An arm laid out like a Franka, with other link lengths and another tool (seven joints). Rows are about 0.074 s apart.
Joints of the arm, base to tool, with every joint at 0 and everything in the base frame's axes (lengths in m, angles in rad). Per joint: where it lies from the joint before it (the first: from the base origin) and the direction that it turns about. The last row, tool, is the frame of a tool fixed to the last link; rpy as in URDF.
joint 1: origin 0 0 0.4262 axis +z
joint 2: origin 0 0 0 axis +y
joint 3: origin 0 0 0.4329 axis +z
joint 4: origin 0.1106 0 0 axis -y
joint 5: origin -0.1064 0 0.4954 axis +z
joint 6: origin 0 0 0 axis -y
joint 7: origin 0.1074 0 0 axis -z
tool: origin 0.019 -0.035 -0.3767 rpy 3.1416 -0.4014 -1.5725
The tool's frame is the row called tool.
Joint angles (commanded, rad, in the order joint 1, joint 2, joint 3, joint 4, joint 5, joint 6, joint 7), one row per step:
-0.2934 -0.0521 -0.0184 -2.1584 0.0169 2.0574 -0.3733
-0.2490 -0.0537 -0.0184 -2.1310 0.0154 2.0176 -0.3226
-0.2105 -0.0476 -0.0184 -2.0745 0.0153 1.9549 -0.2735
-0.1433 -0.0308 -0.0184 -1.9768 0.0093 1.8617 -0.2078
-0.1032 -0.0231 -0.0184 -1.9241 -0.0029 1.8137 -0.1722
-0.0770 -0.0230 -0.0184 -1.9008 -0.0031 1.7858 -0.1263
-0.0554 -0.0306 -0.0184 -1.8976 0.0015 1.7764 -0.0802
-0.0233 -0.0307 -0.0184 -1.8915 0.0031 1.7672 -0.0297
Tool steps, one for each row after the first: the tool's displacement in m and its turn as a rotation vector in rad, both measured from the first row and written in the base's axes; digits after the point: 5 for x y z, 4 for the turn. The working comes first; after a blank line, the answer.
Tool pose at each row, in the base's axes (x y z in m, rotation vector in rad; the steps are taken from these numbers as rounded here):
0.64774 -0.23084 0.31963 2.0662 -1.9464 0.3453
0.65526 -0.20309 0.33258 2.0582 -1.9440 0.3312
0.66562 -0.17964 0.35536 2.0455 -1.9457 0.3143
0.68457 -0.13933 0.39291 2.0425 -1.9278 0.3064
0.69341 -0.11716 0.41485 2.0417 -1.9087 0.3155
0.69417 -0.09996 0.42621 2.0183 -1.9224 0.3087
0.69239 -0.08413 0.43254 1.9923 -1.9476 0.3037
0.69204 -0.06226 0.43550 1.9705 -1.9614 0.2982

0.00752 0.02775 0.01295 -0.0003 0.0122 -0.0049
0.01788 0.05120 0.03573 0.0001 0.0255 -0.0145
0.03683 0.09151 0.07328 -0.0079 0.0403 -0.0094
0.04567 0.11368 0.09522 -0.0220 0.0454 -0.0007
0.04643 0.13088 0.10658 -0.0253 0.0506 -0.0202
0.04465 0.14671 0.11291 -0.0245 0.0495 -0.0459
0.04430 0.16858 0.11587 -0.0271 0.0530 -0.0646

